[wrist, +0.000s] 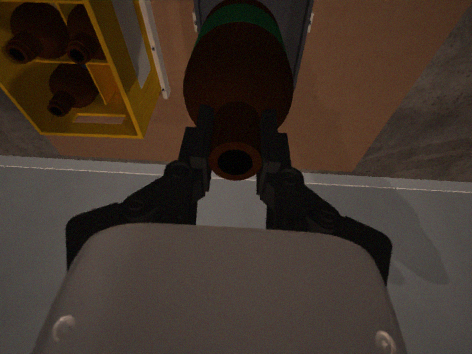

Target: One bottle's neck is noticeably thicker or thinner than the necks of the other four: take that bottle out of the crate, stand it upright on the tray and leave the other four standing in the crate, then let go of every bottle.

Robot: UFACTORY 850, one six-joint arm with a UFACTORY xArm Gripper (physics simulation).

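My gripper (236, 126) is shut on the neck of a brown bottle (237, 75) with a green band. The bottle is upright, its open mouth towards the camera; its base is hidden. The dark grey tray (303, 37) shows behind and beneath the bottle at the top centre; whether the base touches it cannot be seen. The yellow crate (92, 135) is at the upper left. In it stand a brown bottle (41, 29) at the left, another brown bottle (91, 30) beside it and a third brown bottle (75, 86) nearer the front. The rest of the crate is cut off by the frame.
A thin white bar (156, 55) lies between the crate and the tray, beside the crate's right wall. The brown table top (345, 100) extends right of the tray. Its near edge runs across the view below the crate, with a pale grey surface (430, 225) in front.
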